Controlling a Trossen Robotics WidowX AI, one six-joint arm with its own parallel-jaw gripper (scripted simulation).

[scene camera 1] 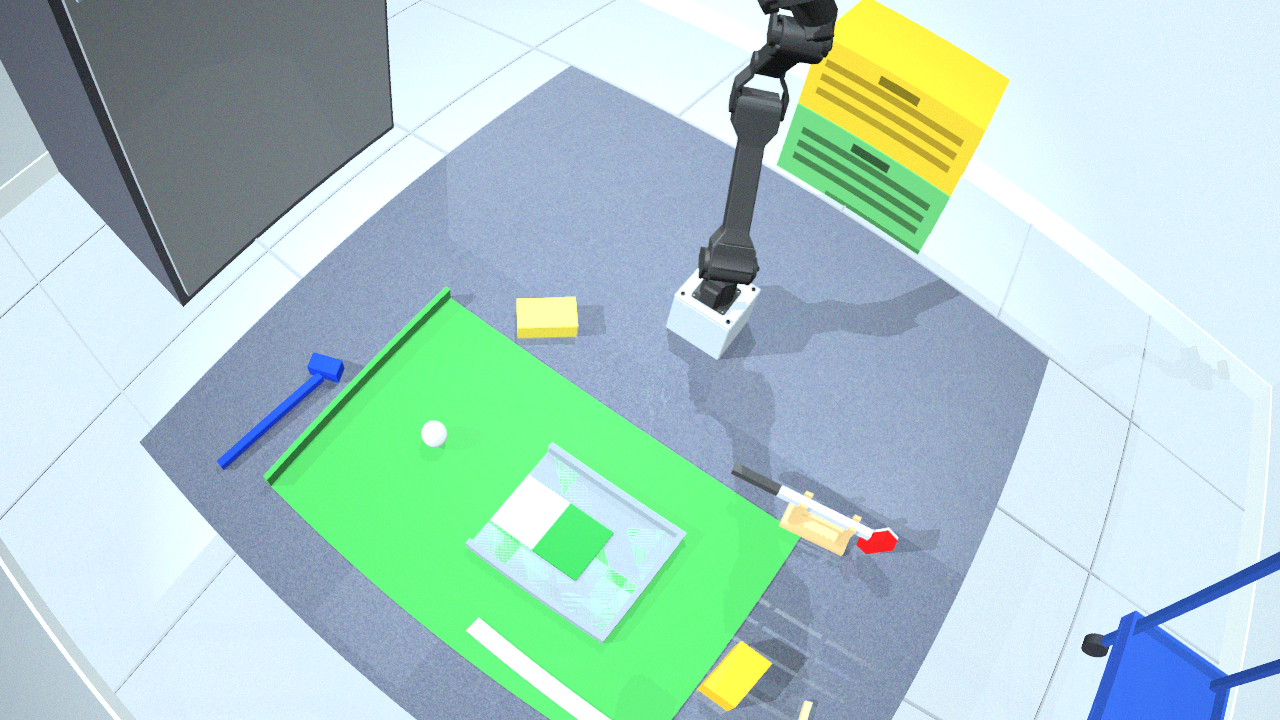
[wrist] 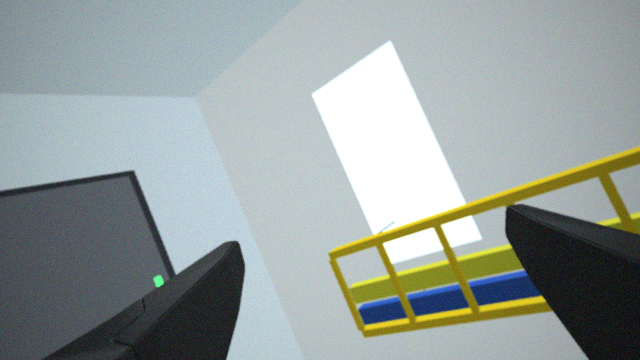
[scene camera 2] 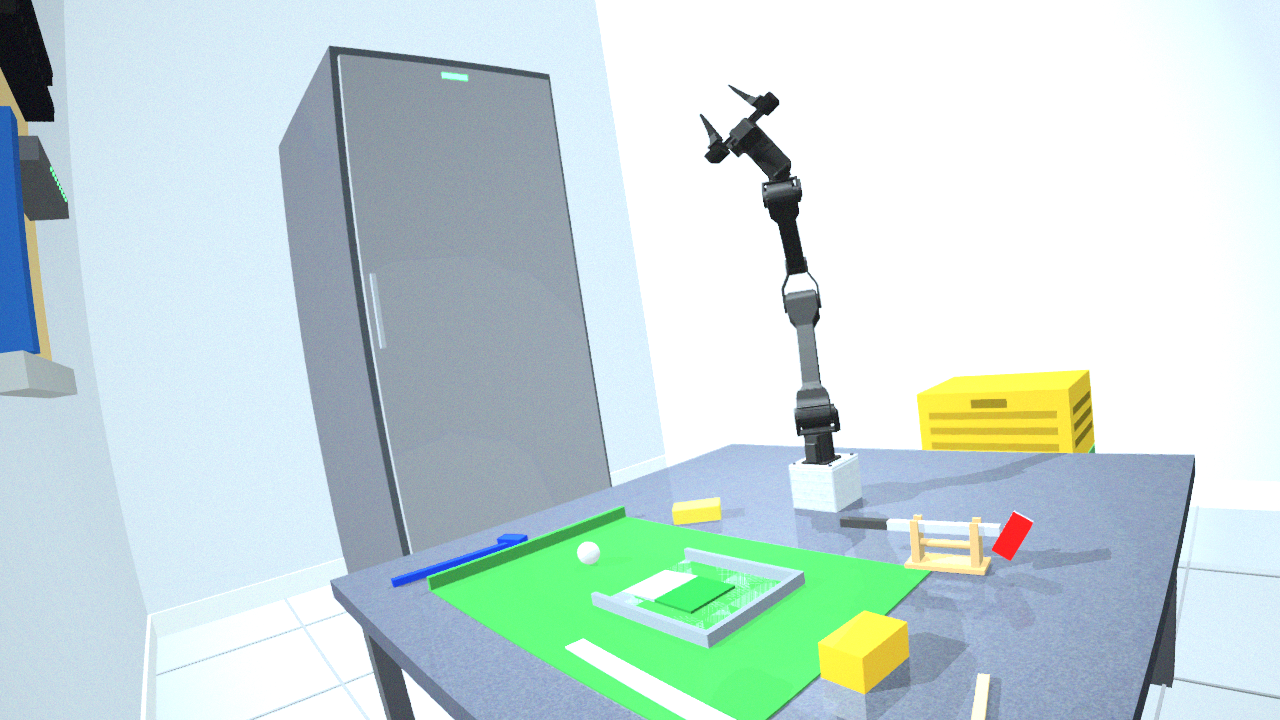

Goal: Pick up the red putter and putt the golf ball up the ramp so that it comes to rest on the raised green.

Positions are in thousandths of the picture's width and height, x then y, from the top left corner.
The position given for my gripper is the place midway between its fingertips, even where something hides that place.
Note:
My gripper (scene camera 2: 558, 138) is open, holding nothing. Further things: a blue putter (scene camera 1: 250, 509) and a wooden stand (scene camera 2: 764, 784).
The blue putter also shows in scene camera 2 (scene camera 2: 395, 752). My gripper shows as well in the wrist view (wrist: 577, 657). The wooden stand shows as well in scene camera 1 (scene camera 1: 622, 722). The wrist view does not show the blue putter: it is out of frame.

